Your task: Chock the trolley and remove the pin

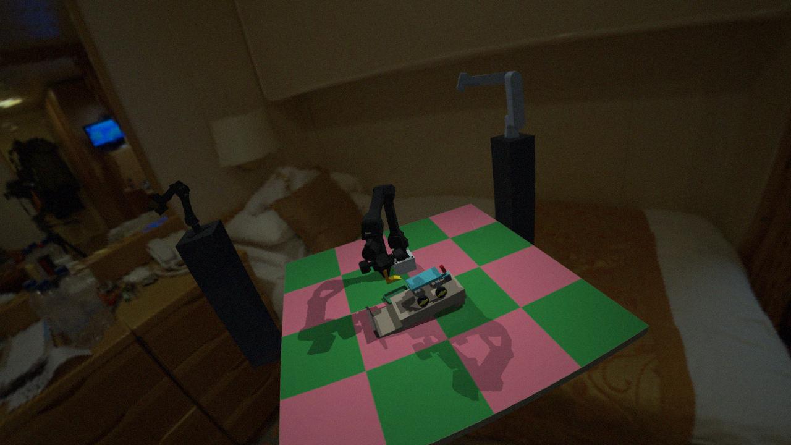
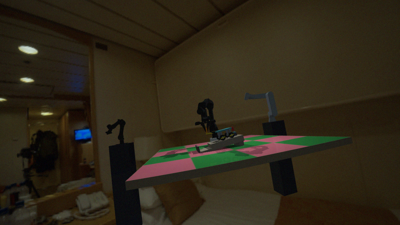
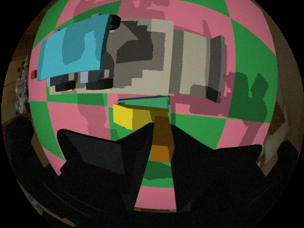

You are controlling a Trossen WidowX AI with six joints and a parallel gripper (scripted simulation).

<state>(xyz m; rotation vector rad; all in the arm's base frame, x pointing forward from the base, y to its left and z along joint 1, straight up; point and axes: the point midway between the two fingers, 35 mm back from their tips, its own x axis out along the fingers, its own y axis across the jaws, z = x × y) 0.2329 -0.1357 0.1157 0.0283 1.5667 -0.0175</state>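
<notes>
Now: gripper tip 7 cm short of the red-headed stop pin, 23 cm to the right of it and 3 cm above it. Also, from my gripper tip: blue-topped trolley: 9 cm ahead, 14 cm to the left, 5 cm below; green tray: 4 cm behind, 3 cm to the left, 16 cm below; yellow chock: 2 cm to the left, 1 cm below.
</notes>
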